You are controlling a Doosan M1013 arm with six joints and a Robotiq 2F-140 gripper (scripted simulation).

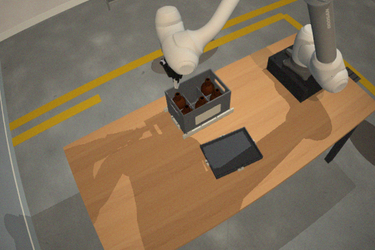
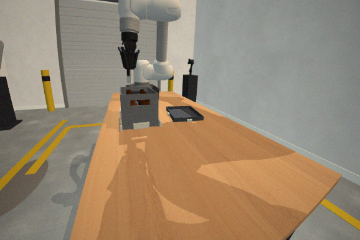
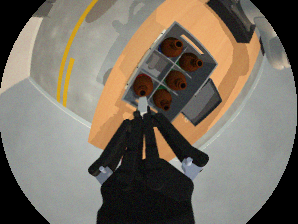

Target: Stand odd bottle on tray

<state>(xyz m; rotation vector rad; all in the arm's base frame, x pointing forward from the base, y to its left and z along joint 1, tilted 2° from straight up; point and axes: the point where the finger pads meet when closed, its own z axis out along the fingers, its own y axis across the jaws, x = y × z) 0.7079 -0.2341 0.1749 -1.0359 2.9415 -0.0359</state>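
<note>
Right now the grey crate is 17 cm below my hand, 8 cm behind it and 5 cm to the left of it. The rest, counted from my hand: dark tray (35 cm to the left, 24 cm below, 5 cm behind); then glass bottle (17 cm below, 9 cm to the left, 8 cm behind).
</note>
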